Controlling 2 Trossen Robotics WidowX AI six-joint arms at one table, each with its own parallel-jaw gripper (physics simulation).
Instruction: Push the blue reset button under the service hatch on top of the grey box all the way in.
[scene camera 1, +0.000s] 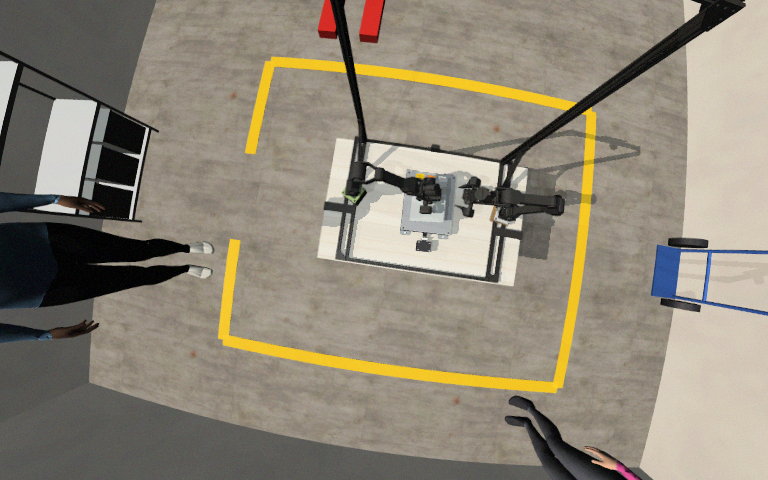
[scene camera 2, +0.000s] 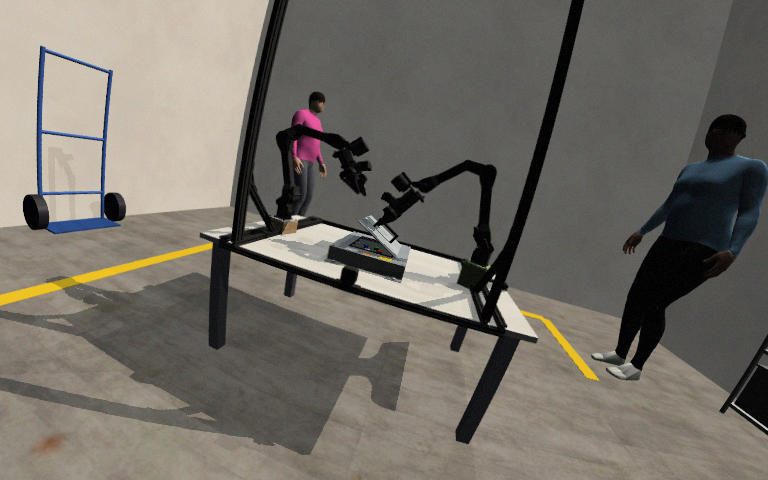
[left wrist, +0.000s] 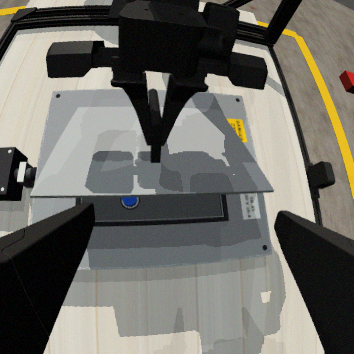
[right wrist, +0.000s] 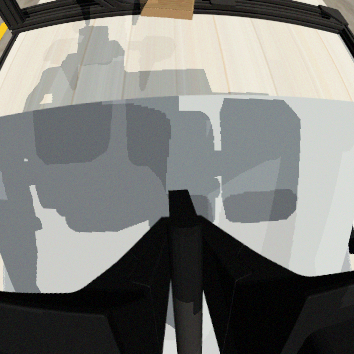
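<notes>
The grey box (scene camera 1: 430, 229) (scene camera 2: 362, 263) (left wrist: 175, 257) lies on the table. Its service hatch (scene camera 2: 387, 240) (left wrist: 210, 172) (right wrist: 260, 170) is tilted open over a dark recessed panel. The blue reset button (scene camera 2: 366, 246) (left wrist: 130, 201) shows on that panel, just past the hatch's free edge in the left wrist view; its depth cannot be told. My right gripper (scene camera 2: 378, 222) (left wrist: 154, 143) (right wrist: 180, 224) is shut on the black hatch handle (right wrist: 186, 265). My left gripper (scene camera 1: 468, 196) (scene camera 2: 362, 193) (left wrist: 187, 216) is open and empty, above the hatch's open side.
A black unit (scene camera 1: 423, 245) (left wrist: 9, 175) stands beside the box. A brown block (scene camera 2: 289, 226) (right wrist: 169, 9) and a green block (scene camera 1: 353, 195) (scene camera 2: 471, 272) lie by the arm bases. Black frame bars (scene camera 2: 271, 261) edge the table, with tall posts rising. Two people stand beyond.
</notes>
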